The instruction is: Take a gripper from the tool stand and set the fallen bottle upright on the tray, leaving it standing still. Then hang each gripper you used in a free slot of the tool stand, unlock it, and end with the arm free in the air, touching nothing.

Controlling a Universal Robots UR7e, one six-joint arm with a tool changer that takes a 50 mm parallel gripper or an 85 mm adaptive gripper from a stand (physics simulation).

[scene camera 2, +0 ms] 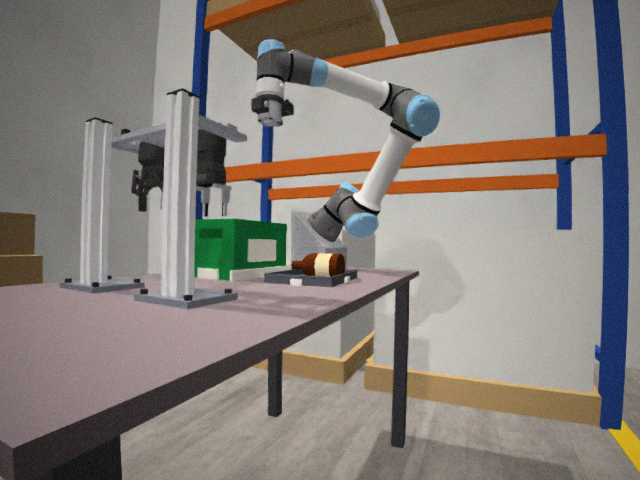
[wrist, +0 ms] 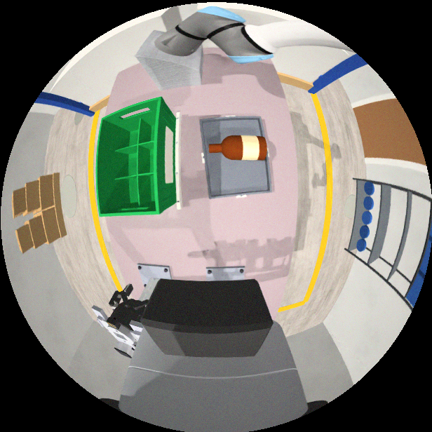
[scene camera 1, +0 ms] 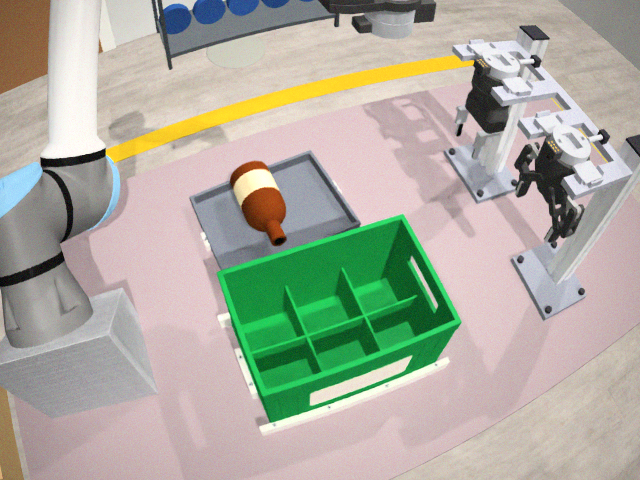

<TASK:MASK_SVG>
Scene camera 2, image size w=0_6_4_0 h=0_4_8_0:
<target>brown bottle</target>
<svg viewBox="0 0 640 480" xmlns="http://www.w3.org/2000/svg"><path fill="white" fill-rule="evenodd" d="M291 264L292 269L301 269L307 276L331 277L345 272L345 260L342 254L312 253L305 256L303 261L292 261Z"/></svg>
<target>parallel gripper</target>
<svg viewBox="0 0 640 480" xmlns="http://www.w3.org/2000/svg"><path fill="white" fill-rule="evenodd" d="M198 128L196 190L201 191L203 217L208 217L208 204L210 204L210 188L207 187L221 189L222 216L227 216L227 203L230 202L231 186L226 185L226 171L224 168L226 138Z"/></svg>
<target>adaptive gripper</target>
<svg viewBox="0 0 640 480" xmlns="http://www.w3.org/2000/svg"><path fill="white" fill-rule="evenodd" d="M142 141L137 146L139 146L138 161L143 167L142 171L134 170L131 192L137 195L137 210L145 212L147 209L146 196L149 190L158 186L163 193L165 148Z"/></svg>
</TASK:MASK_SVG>
